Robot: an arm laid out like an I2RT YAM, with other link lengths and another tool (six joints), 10 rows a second.
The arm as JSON. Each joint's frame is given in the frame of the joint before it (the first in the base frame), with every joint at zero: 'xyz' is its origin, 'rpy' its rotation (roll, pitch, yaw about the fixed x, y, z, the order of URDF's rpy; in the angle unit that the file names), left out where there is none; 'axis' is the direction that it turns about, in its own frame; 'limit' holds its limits. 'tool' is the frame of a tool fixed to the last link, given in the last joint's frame.
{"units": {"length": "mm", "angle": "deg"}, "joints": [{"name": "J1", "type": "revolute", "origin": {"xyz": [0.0, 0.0, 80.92]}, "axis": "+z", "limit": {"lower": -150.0, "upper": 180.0}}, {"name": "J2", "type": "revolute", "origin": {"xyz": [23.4, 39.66, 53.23], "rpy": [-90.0, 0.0, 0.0]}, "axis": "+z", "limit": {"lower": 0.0, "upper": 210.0}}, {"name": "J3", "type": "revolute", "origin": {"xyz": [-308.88, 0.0, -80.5], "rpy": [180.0, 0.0, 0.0]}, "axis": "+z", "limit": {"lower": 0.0, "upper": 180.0}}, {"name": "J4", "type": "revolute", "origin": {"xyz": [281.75, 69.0, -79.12]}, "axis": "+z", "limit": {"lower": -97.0, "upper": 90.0}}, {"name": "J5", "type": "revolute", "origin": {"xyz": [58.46, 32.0, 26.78], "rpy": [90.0, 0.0, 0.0]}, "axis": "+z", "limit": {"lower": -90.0, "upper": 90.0}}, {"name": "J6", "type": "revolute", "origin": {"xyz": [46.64, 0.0, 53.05], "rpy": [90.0, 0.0, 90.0]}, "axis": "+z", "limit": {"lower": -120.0, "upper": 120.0}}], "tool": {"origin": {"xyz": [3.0, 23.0, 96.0], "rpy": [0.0, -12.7, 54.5]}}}
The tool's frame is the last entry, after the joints.
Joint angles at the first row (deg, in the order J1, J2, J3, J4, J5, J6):
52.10, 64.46, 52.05, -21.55, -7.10, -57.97
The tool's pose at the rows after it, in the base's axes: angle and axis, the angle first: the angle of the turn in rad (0 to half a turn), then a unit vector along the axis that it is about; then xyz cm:
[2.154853 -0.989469 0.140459 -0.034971 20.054 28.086 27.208]
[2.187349 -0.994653 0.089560 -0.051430 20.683 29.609 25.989]
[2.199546 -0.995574 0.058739 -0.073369 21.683 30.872 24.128]
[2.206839 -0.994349 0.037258 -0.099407 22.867 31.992 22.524]
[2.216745 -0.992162 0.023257 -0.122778 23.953 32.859 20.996]
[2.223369 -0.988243 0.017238 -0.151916 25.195 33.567 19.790]
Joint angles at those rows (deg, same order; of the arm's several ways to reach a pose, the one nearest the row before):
52.62, 66.91, 51.20, -18.10, -8.64, -64.29
53.39, 70.40, 50.90, -14.88, -8.63, -69.63
53.59, 73.89, 48.95, -8.82, -8.02, -73.28
53.60, 77.53, 47.53, -2.69, -6.92, -76.26
53.55, 81.03, 46.44, 2.76, -5.67, -78.60
53.44, 84.42, 45.75, 8.19, -3.71, -80.43

